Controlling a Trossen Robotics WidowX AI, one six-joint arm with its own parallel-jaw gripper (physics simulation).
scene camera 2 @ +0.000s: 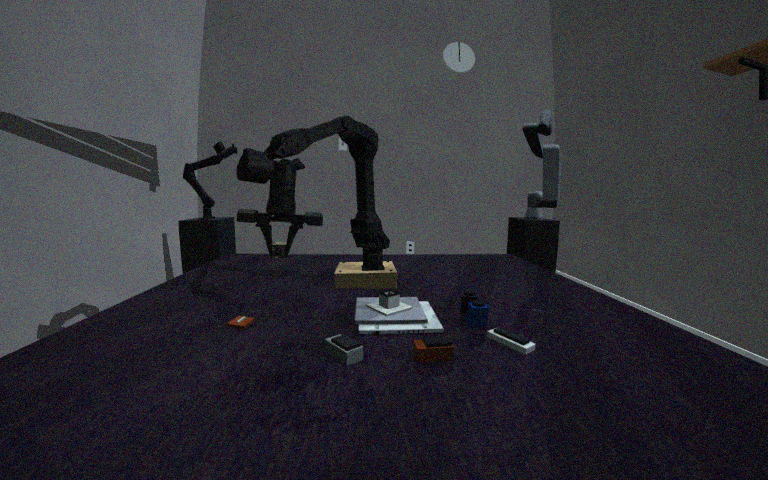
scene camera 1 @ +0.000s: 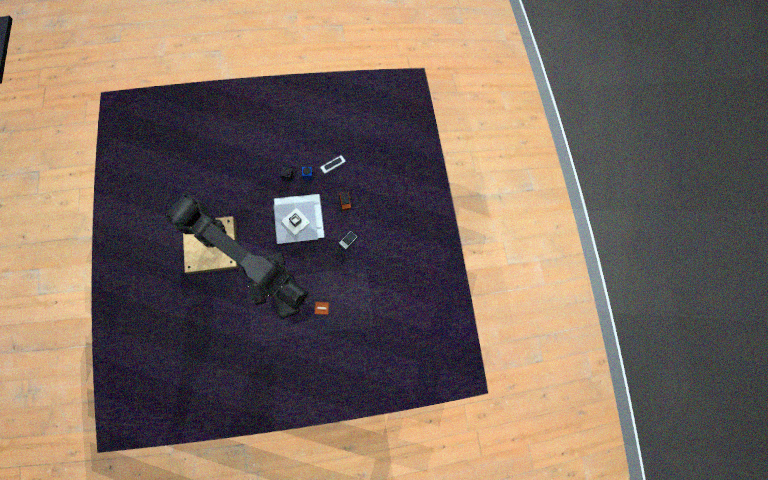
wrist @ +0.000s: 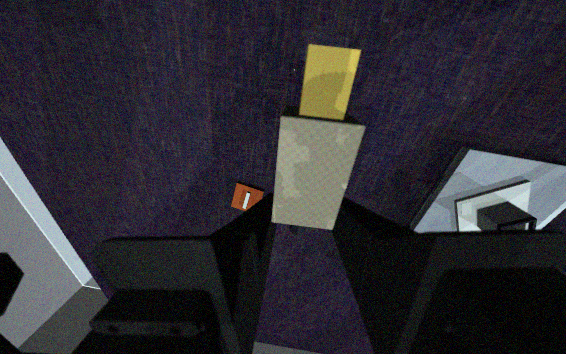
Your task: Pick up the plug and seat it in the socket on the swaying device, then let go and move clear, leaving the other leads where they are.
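Note:
My gripper [scene camera 2: 279, 244] [wrist: 301, 198] is shut on the plug, held above the dark mat. The plug [scene camera 2: 279, 249] [wrist: 318, 172] has a pale grey body and a yellow tip, which points away from the fingers in the wrist view. In scene camera 1 the arm hides the fingers and the plug. The device [scene camera 1: 280, 210] [scene camera 2: 365, 312] [wrist: 487, 167] is a pale stacked plate. On its small white square pad stands the grey box-shaped socket [scene camera 1: 295, 219] [scene camera 2: 389, 300] [wrist: 502, 215] with a dark opening. The plug is well apart from the socket.
An orange square [scene camera 1: 321, 303] [scene camera 2: 241, 321] [wrist: 240, 195] with a white bar lies near the gripper. Around the device are a grey block [scene camera 1: 348, 240] [scene camera 2: 346, 349], a brown-orange one [scene camera 1: 346, 205] [scene camera 2: 433, 350], a white one [scene camera 1: 332, 164] [scene camera 2: 511, 340], a blue one [scene camera 1: 306, 171] [scene camera 2: 478, 315] and a black one [scene camera 1: 287, 173].

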